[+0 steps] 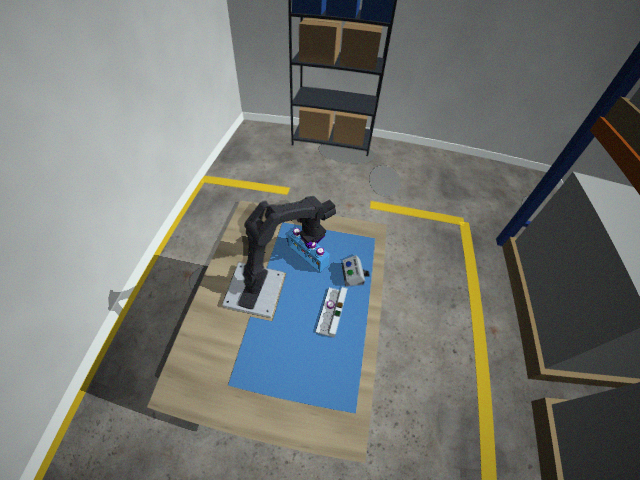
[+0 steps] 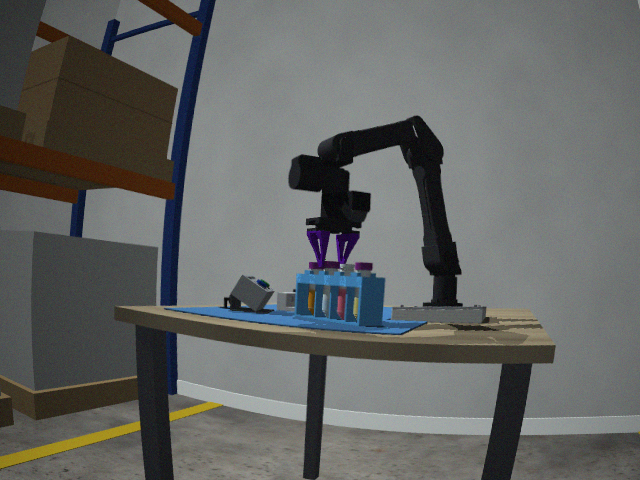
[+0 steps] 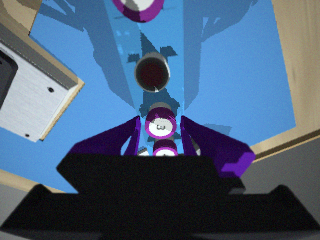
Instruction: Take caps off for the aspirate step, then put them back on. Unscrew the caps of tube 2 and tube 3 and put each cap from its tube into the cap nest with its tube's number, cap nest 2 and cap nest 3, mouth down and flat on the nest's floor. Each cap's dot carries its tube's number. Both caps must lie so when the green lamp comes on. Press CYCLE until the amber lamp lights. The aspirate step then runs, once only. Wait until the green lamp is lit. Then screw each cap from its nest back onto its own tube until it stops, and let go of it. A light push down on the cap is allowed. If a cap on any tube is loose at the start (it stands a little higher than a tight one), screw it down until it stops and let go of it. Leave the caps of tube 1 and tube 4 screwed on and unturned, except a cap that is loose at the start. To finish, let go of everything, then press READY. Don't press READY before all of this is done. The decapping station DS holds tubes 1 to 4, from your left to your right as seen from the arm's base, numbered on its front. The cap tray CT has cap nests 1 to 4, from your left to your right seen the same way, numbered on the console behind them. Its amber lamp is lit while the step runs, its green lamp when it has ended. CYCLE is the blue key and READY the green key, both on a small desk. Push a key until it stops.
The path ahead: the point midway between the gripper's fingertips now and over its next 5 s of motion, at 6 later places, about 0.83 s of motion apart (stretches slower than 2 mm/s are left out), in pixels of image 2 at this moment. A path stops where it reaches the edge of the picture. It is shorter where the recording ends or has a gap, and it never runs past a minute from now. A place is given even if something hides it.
My gripper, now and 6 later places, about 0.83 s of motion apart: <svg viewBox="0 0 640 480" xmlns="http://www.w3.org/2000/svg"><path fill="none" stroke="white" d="M331 267L331 265L330 260L331 249L325 253L324 256L324 299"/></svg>
